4 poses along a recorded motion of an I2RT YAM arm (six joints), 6.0 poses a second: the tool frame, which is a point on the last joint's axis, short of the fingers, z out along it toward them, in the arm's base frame.
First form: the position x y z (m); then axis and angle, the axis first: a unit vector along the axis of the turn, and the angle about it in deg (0 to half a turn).
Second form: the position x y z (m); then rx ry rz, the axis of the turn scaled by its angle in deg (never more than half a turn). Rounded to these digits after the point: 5 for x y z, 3 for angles.
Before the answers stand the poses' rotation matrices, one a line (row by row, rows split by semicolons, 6 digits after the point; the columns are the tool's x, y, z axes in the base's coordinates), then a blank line. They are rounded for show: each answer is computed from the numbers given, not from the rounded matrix.
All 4 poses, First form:
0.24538 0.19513 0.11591 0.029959 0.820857 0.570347 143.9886
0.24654 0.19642 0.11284 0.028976 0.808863 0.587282 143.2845
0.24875 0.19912 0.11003 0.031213 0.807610 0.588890 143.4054
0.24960 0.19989 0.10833 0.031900 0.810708 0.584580 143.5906
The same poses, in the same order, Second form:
-0.807276 -0.290849 0.513529; 0.379818 0.409949 0.829265; -0.451711 0.864493 -0.220472
-0.800101 -0.308876 0.514231; 0.393328 0.377110 0.838500; -0.452914 0.873146 -0.180236
-0.801117 -0.305620 0.514595; 0.396513 0.373022 0.838828; -0.448317 0.876043 -0.177652
-0.802960 -0.300303 0.514853; 0.393653 0.381403 0.836402; -0.447541 0.874271 -0.188036

0.24538 0.19513 0.11591 4.314 118.194 82.123
0.24654 0.19642 0.11284 4.152 115.898 84.148
0.24875 0.19912 0.11003 4.476 115.816 84.450
0.24960 0.19989 0.10833 4.581 116.410 83.940

